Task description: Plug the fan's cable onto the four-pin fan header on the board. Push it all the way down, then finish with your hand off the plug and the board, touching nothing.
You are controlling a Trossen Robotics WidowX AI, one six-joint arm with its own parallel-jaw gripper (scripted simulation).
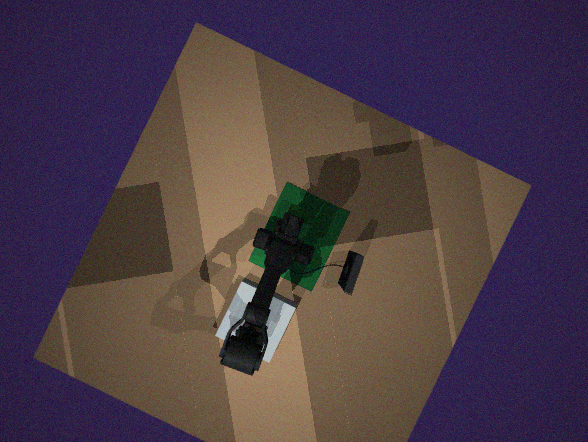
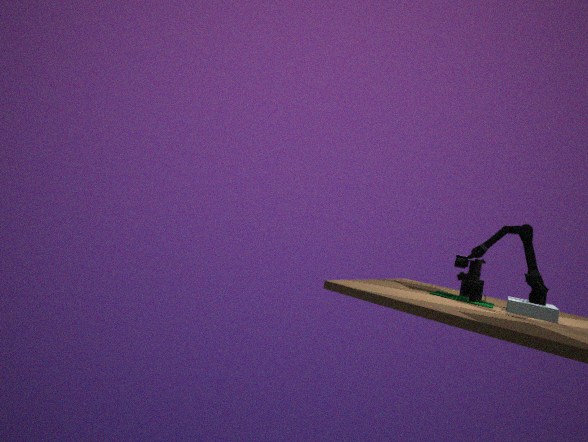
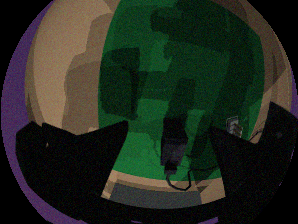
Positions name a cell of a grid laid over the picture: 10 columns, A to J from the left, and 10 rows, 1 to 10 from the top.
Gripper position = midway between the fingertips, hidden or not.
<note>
My gripper (image 3: F6) is open, with nothing in its grasp. Also in view: a green board (image 1: F6) and a dark plug (image 3: F7).
The green board is seen too in image 3 (image 3: G4).
</note>
